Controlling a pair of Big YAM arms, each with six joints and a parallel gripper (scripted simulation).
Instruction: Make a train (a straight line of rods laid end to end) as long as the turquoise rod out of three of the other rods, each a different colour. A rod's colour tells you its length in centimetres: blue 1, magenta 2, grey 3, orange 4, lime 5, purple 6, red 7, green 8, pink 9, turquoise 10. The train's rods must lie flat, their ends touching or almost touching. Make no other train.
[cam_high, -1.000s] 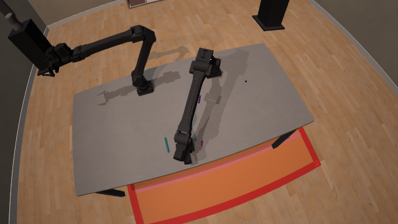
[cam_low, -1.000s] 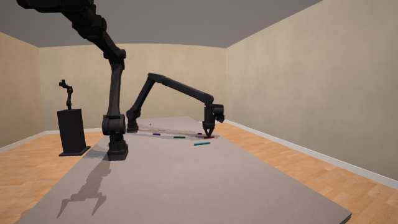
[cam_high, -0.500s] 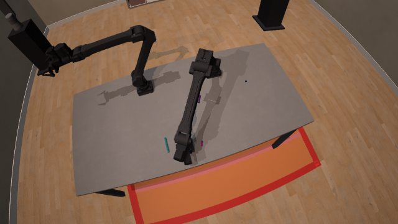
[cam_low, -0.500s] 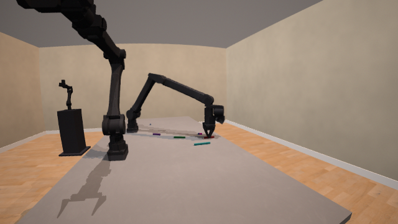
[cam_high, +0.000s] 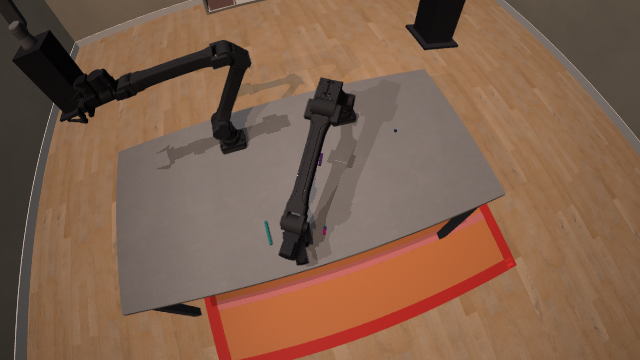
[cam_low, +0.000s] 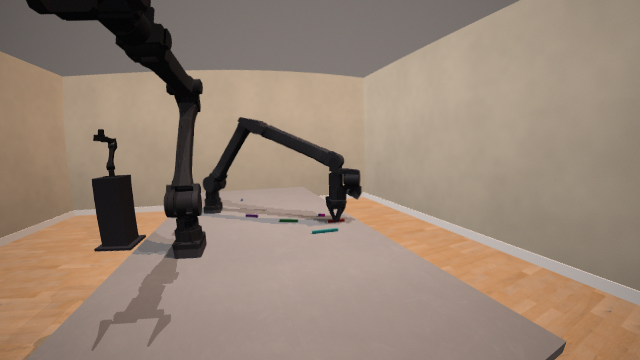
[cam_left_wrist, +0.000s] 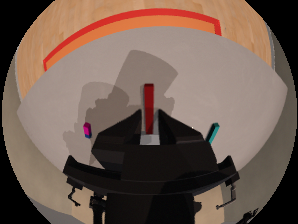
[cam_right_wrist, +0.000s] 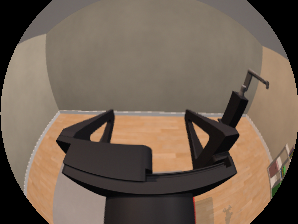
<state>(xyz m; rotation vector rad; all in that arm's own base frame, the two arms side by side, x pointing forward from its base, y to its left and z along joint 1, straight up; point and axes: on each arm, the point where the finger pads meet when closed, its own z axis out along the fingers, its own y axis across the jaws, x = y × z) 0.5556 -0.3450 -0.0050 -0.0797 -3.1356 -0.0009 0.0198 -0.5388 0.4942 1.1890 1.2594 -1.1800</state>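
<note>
The red rod lies 1 cm below my left hand. Round my left hand: turquoise rod (11 cm to the right, 8 cm behind, 1 cm below); magenta rod (11 cm to the left, 3 cm behind, 1 cm below); green rod (19 cm behind, 6 cm to the left, 1 cm below).
</note>
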